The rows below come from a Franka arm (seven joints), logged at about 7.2 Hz.
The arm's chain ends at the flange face. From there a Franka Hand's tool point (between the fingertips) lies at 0.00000 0.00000 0.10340 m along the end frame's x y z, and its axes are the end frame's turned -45 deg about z.
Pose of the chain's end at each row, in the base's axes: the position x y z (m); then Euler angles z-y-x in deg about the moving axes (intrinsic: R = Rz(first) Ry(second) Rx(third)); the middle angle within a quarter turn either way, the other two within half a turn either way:
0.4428 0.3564 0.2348 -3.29 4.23 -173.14
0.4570 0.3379 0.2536 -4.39 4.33 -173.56
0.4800 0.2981 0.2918 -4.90 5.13 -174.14
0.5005 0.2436 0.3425 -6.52 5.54 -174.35
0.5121 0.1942 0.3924 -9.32 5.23 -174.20
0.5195 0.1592 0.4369 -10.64 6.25 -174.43
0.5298 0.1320 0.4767 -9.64 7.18 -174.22
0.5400 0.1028 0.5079 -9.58 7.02 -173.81
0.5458 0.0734 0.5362 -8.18 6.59 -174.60
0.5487 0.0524 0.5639 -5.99 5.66 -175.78
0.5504 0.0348 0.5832 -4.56 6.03 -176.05
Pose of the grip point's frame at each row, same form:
0.4359 0.3692 0.1324 41.33 -1.84 -172.16
0.4502 0.3501 0.1511 40.27 -1.47 -172.39
0.4717 0.3094 0.1894 39.80 -0.50 -172.23
0.4918 0.2548 0.2401 38.20 -0.06 -172.09
0.5045 0.2060 0.2900 35.39 -0.38 -172.21
0.5103 0.1711 0.3346 34.09 0.50 -171.65
0.5189 0.1444 0.3746 35.08 1.02 -170.85
0.5295 0.1159 0.4059 35.09 0.62 -170.67
0.5355 0.0847 0.4339 36.57 0.86 -171.53
0.5394 0.0610 0.4613 38.86 1.03 -173.02
0.5402 0.0428 0.4806 40.32 1.48 -172.95

